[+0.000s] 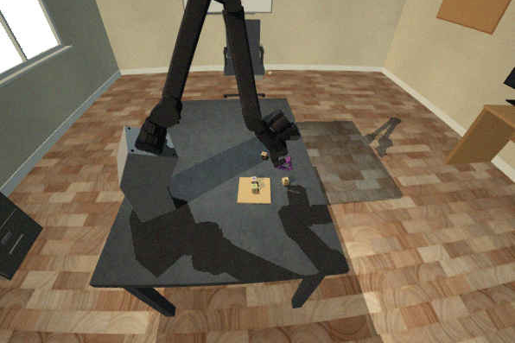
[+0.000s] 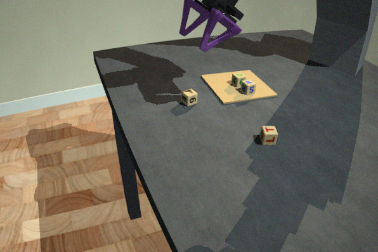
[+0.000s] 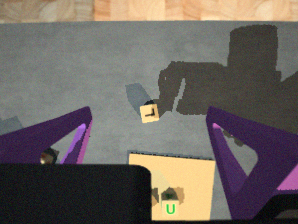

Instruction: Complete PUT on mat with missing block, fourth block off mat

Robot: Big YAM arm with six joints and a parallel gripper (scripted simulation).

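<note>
My gripper is now 18 cm to the right of the T block, 13 cm above it and 6 cm past it. The rest, counted from my hand: mat (14 cm below, 14 cm behind, 2 cm to the right).
</note>
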